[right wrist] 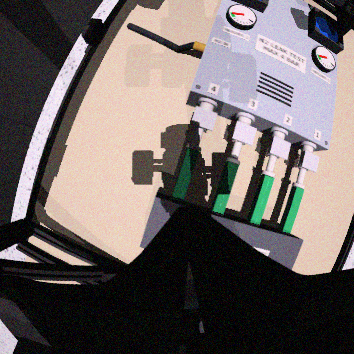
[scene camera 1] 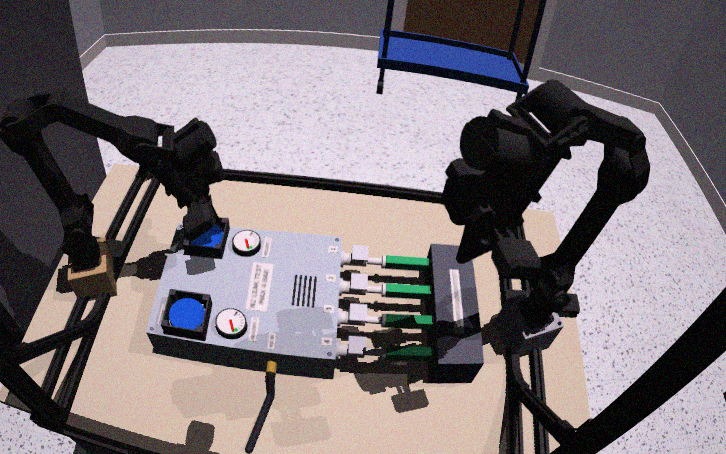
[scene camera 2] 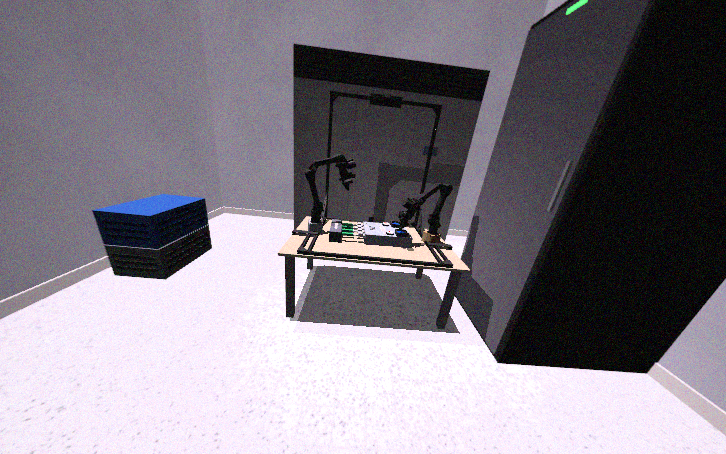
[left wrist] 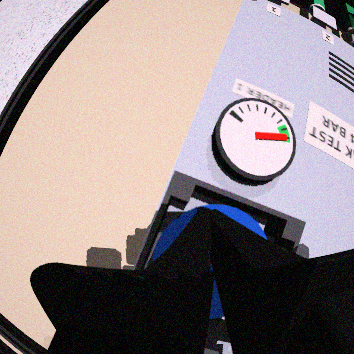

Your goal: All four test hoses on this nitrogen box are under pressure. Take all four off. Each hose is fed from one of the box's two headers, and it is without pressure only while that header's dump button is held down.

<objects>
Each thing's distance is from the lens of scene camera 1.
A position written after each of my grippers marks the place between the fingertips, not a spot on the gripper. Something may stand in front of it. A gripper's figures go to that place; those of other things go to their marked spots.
my left gripper (scene camera 1: pixel 217 220): 100 cm
my right gripper (scene camera 1: pixel 459 261): 68 cm
grey nitrogen box (scene camera 1: pixel 281 293): 93 cm
</objects>
